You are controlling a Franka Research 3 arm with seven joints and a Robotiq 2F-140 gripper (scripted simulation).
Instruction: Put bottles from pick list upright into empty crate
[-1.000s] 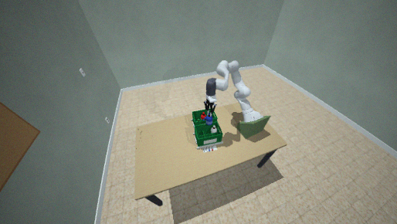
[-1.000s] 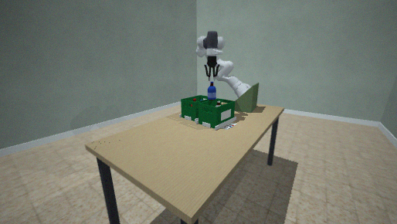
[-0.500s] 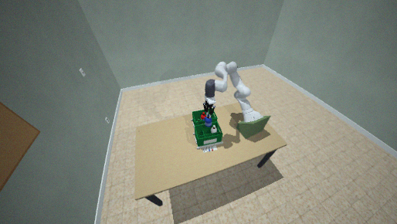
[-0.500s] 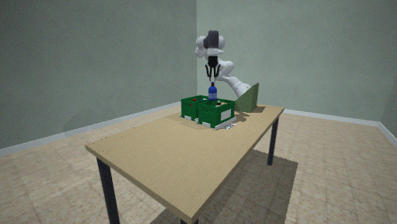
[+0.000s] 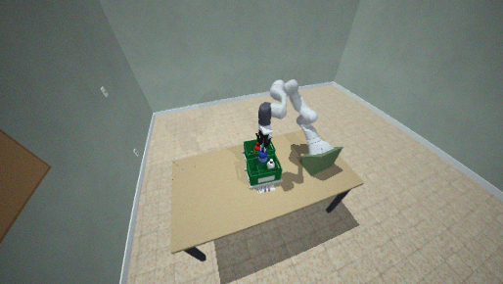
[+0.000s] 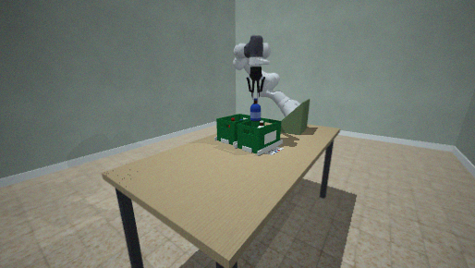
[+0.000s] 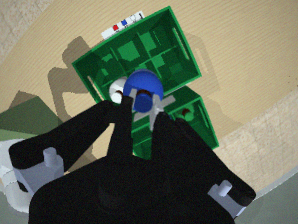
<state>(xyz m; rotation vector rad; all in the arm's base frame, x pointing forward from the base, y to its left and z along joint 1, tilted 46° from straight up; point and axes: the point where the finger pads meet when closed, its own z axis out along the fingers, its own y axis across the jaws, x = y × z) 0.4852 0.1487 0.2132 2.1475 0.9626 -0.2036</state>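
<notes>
My gripper is now 8 cm above the blue-capped bottle. Round my hand: red-labelled bottle: 3 cm behind, 24 cm to the right, 26 cm below; white-capped bottle: 8 cm behind, 26 cm below; green-capped bottle: 6 cm ahead, 14 cm to the right, 26 cm below.
</notes>
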